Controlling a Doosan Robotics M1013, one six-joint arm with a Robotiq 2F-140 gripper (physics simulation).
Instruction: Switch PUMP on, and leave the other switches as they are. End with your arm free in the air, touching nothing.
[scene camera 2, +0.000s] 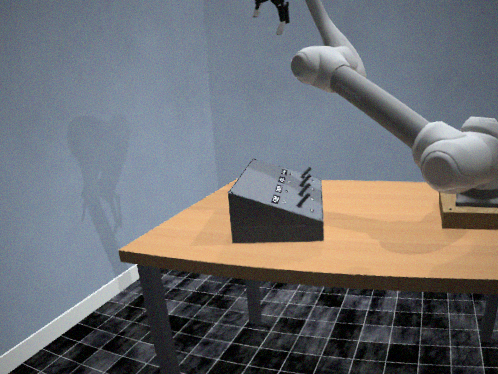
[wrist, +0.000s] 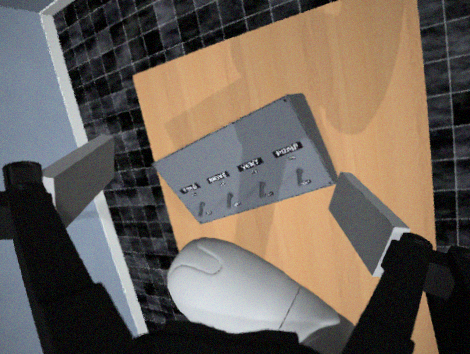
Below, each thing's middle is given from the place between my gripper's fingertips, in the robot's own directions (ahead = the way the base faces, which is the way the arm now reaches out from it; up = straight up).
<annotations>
I see my gripper 610 mm above the grey sloped switch panel (scene camera 2: 263, 203), 330 mm to the right of it and 140 mm past it.
</annotations>
